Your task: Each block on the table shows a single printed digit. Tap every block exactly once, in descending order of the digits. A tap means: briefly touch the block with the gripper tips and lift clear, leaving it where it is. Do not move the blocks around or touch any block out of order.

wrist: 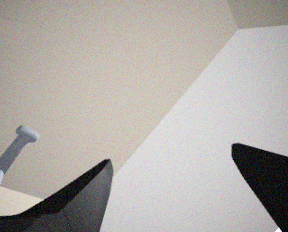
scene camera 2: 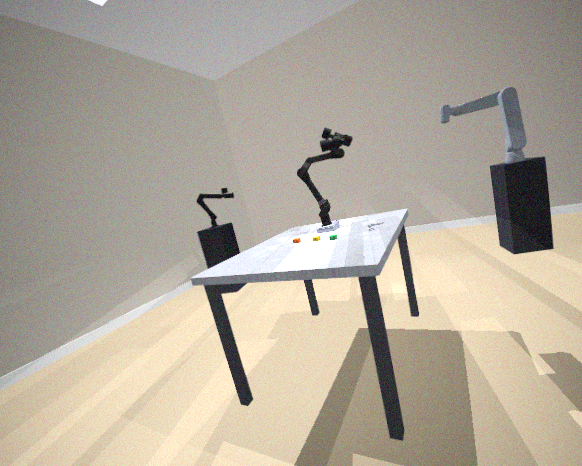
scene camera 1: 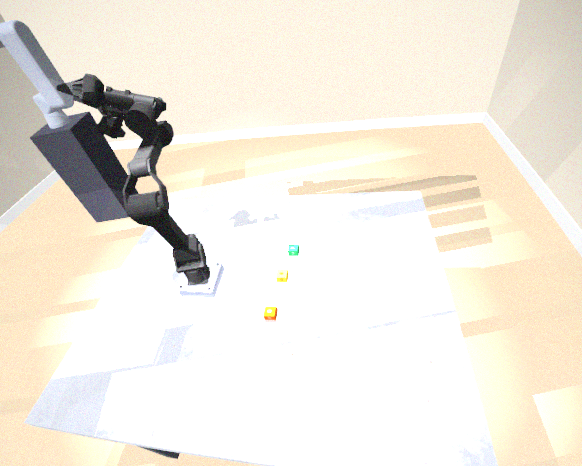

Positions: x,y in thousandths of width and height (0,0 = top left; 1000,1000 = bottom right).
Labels:
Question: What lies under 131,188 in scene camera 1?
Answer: My gripper.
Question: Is my gripper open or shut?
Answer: Open.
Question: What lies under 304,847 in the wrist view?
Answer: My gripper.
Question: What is my gripper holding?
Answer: Nothing.

